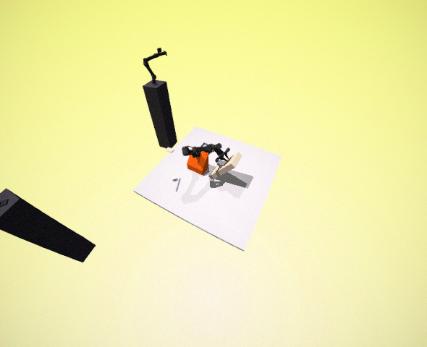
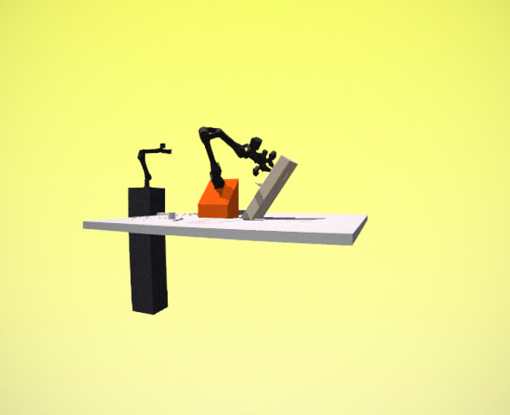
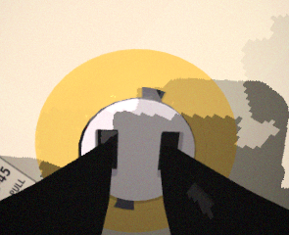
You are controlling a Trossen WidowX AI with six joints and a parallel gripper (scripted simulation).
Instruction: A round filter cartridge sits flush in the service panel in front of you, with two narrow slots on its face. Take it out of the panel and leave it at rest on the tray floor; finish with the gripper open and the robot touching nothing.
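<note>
Now: gripper tip 10 mm short of the white round filter cartridge and 10 mm above it. The rest, counted from my gripper tip: beige service panel 30 mm behind, 80 mm below; grey square tray 400 mm behind, 320 mm to the left, 260 mm below.
</note>
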